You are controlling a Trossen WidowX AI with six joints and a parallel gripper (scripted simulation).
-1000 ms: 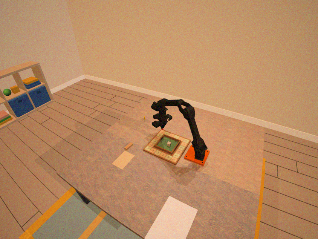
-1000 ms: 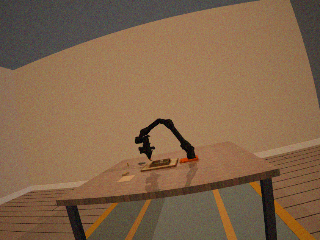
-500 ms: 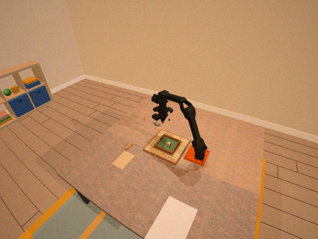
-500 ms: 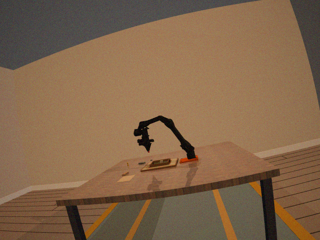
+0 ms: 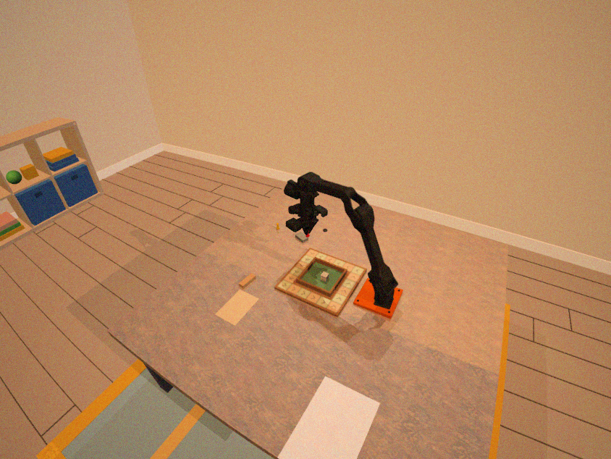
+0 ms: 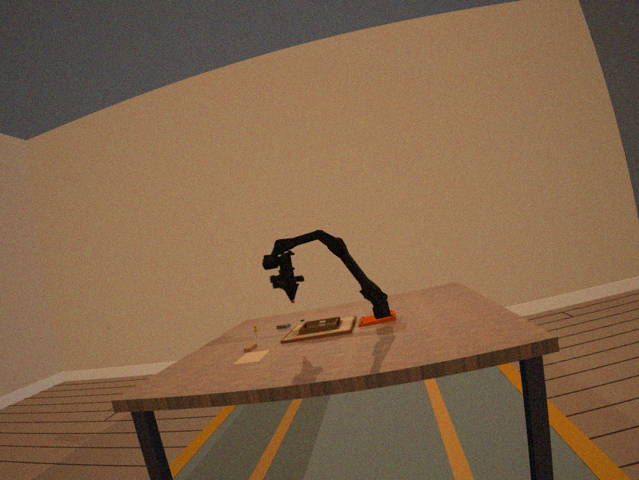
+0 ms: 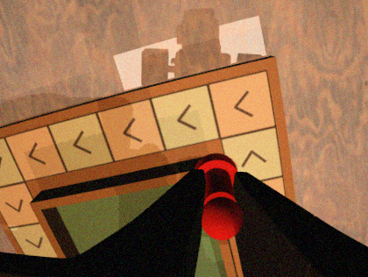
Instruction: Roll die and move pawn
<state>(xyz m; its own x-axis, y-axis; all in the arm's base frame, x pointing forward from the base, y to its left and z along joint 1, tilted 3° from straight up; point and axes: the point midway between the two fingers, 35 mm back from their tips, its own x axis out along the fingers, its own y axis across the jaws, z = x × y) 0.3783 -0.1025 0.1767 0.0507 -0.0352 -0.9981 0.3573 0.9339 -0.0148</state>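
Right now my gripper tip is 13 cm past the white die, 10 cm to the right of it and 11 cm above it. The rest, counted from my gripper tip: grey block 9 cm ahead, 12 cm to the right, 13 cm below; then green tray 12 cm behind, 9 cm to the left, 13 cm below; then red pawn right at my gripper tip.
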